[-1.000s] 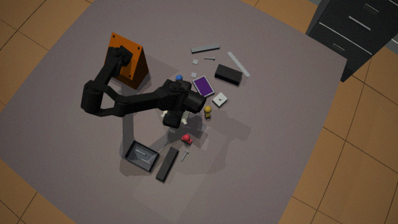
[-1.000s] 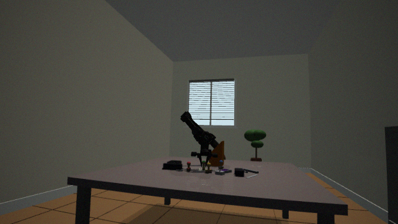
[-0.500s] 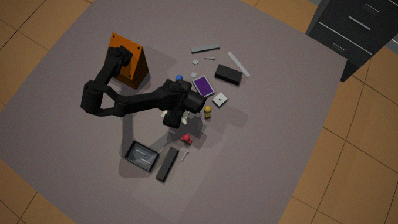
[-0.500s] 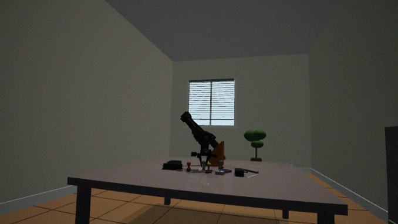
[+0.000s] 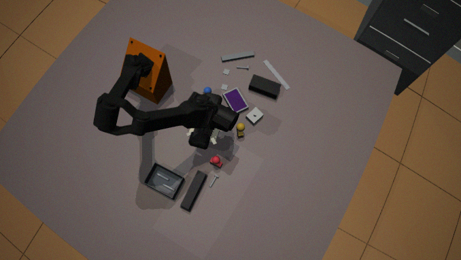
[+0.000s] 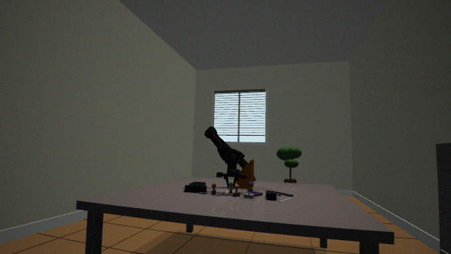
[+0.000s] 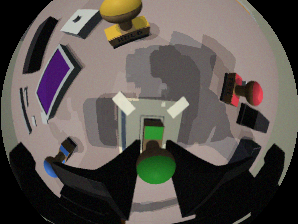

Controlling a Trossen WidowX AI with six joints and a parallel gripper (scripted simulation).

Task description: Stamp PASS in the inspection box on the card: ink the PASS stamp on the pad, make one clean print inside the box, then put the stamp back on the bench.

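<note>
Now: gripper tip right at the green-knobbed stamp. Also, from my gripper tip: red stamp 10 cm ahead, 7 cm to the right; cream card 1 cm behind, 2 cm below; yellow stamp 9 cm ahead, 7 cm to the left.
</note>
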